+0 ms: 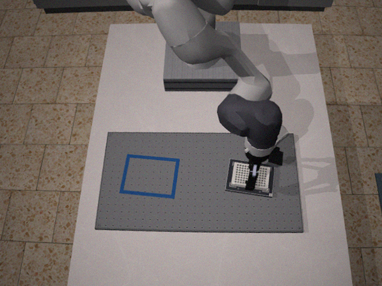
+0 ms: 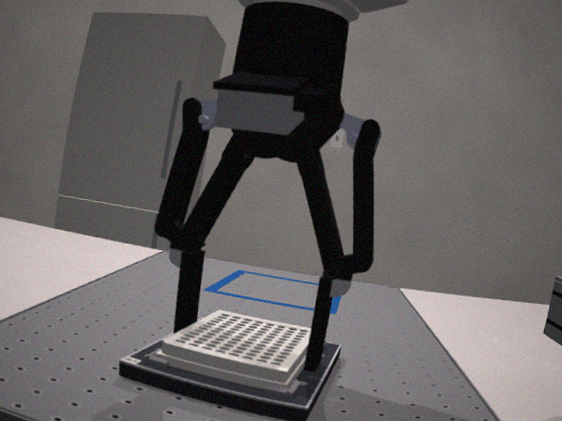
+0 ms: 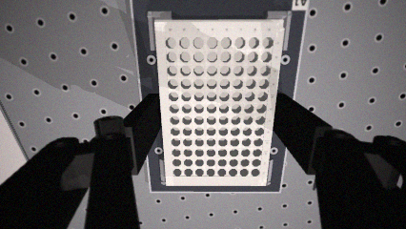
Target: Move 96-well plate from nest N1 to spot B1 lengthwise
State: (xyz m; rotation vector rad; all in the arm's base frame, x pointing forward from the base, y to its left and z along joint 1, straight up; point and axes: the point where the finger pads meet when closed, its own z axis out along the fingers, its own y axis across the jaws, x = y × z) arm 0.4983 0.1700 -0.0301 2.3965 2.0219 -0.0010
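Right now the white 96-well plate is 2 cm below my hand. Round my hand: black plate nest: 3 cm below.
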